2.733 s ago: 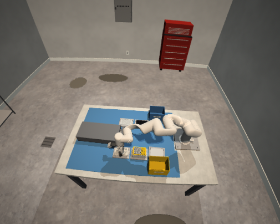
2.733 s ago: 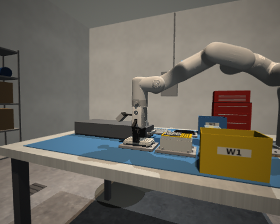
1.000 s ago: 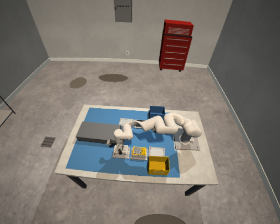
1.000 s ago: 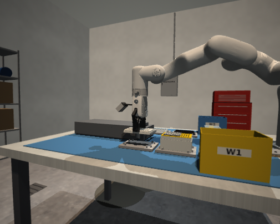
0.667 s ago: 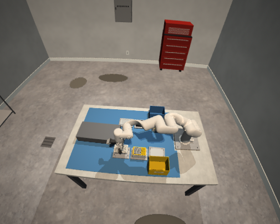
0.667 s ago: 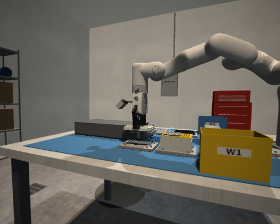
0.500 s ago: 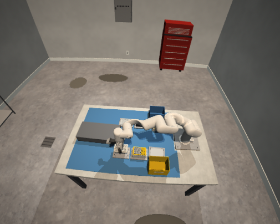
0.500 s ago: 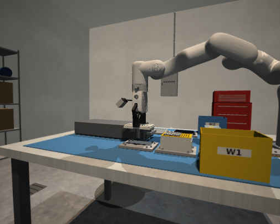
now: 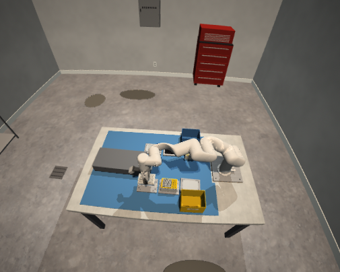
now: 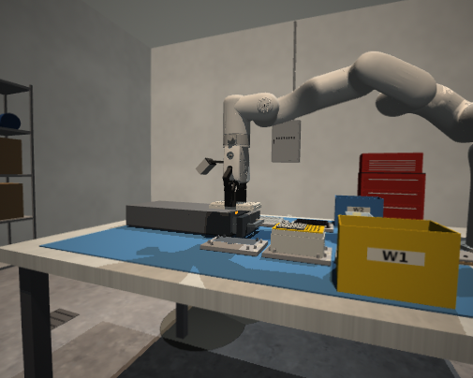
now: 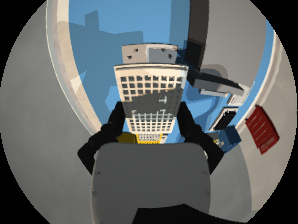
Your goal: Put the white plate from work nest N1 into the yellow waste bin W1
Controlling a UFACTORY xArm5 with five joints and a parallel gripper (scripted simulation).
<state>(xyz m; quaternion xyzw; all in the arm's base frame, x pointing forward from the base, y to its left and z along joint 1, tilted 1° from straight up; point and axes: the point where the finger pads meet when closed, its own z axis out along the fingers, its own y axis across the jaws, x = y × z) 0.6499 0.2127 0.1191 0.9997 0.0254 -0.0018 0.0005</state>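
My gripper is now 36 cm past the yellow bin W1, 12 cm to the right of it and 9 cm above it. From my hand the other things lie so: white plate (1 cm below); then yellow-topped tip box (18 cm behind, 8 cm below, 1 cm to the right); then grey nest (13 cm below).
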